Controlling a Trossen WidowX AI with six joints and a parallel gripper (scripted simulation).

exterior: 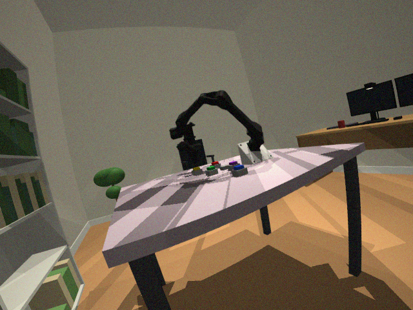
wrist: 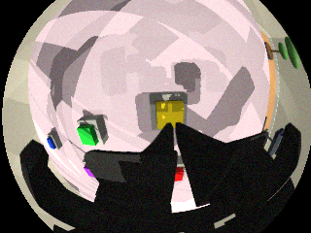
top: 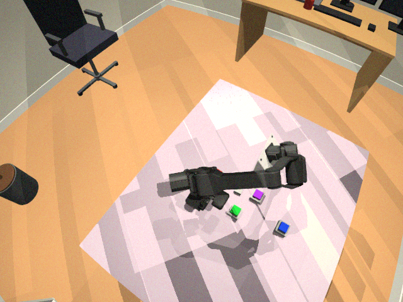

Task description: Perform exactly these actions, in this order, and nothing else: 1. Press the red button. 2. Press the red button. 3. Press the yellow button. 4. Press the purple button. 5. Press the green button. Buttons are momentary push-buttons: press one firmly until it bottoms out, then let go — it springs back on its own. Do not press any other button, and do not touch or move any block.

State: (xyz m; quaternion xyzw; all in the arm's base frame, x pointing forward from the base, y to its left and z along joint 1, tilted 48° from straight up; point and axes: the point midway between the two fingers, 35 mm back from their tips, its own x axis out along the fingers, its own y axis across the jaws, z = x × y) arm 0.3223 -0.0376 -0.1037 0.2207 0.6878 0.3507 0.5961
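Now: gripper tip 30 mm above the yellow button. Round my gripper tip: red button 120 mm behind, 30 mm to the right, 30 mm below; then green button 130 mm to the left, 40 mm behind, 30 mm below; then small grey block 130 mm behind, 80 mm to the left, 60 mm below.
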